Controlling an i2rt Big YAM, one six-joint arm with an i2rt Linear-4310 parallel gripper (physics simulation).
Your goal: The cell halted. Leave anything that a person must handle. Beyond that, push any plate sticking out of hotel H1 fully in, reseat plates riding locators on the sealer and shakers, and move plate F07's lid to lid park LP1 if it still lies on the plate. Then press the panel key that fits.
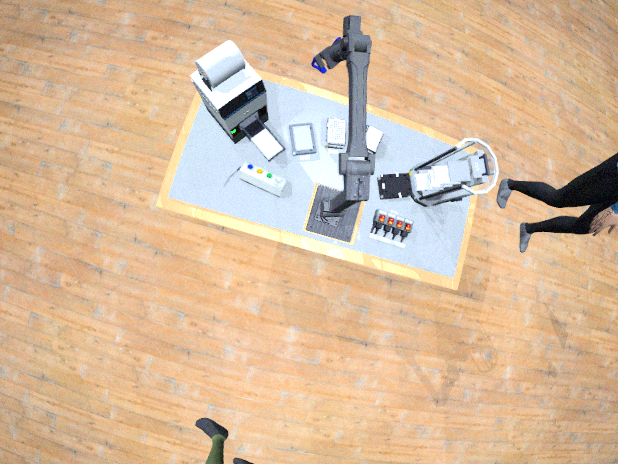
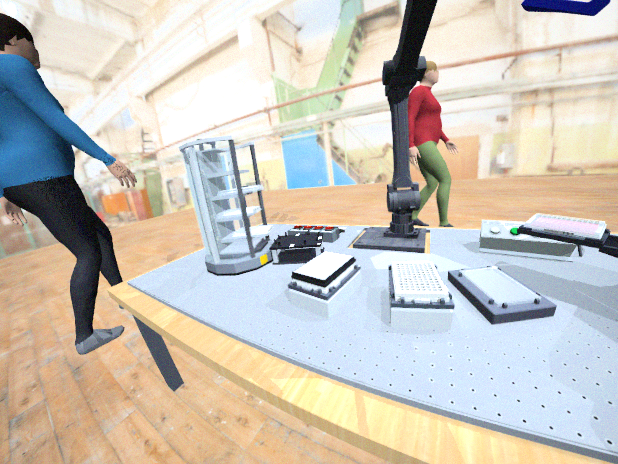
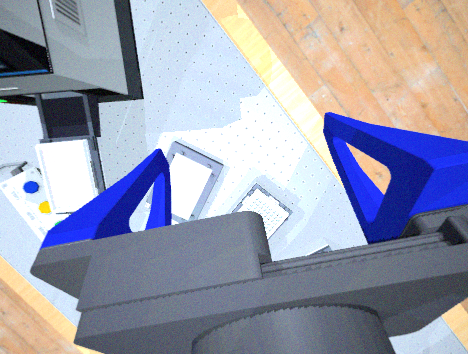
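Pixels of known places: gripper, between the fingertips: (image 1: 320,58) (image 3: 242,139); arm's base, origin of its link: (image 1: 327,215) (image 2: 401,234).
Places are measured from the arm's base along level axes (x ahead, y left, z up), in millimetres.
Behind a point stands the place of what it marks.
Note:
My gripper (image 1: 324,55) {z 408, x 504, y 271 mm} (image 3: 242,139) {z 408, x 504, y 271 mm} is open and empty, high above the table's far edge. The sealer (image 1: 242,107) {z 263, x 269, y 512 mm} (image 3: 95,45) {z 157, x 406, y 496 mm} has its carrier out with a plate (image 1: 270,148) {z 112, x 189, y 364 mm} (image 2: 567,225) {z 117, x 228, y 385 mm} (image 3: 69,175) {z 112, x 209, y 389 mm}. A white well plate (image 1: 336,131) {z 53, x 410, y 97 mm} (image 2: 420,281) {z 56, x 429, y 106 mm} (image 3: 265,207) {z 57, x 454, y 115 mm} sits on one shaker. A dark plate with white top (image 2: 325,267) {z 71, x 456, y -75 mm} lies on the other shaker and looks raised. A dark frame (image 2: 520,314) {z 4, x 407, y 274 mm}, perhaps the lid park, has a pale centre. Hotel H1 (image 2: 199,210) {z 197, x 467, y -480 mm} holds pale layers; overhang is unclear. The key panel (image 1: 272,186) {z 66, x 32, y 299 mm} (image 2: 530,242) {z 31, x 99, y 366 mm} has blue, yellow, green and white keys. F07's label is unreadable.
A black nest (image 1: 393,186) {z 48, x 248, y -270 mm} (image 2: 297,241) {z 49, x 278, y -276 mm} stands beside the hotel. Red-lit switches (image 1: 395,222) {z 37, x 76, y -352 mm} (image 2: 315,228) {z 35, x 91, y -320 mm} are near the arm base. A person in blue (image 2: 32,115) stands close to the hotel end. A person in red (image 2: 425,115) stands behind the arm.

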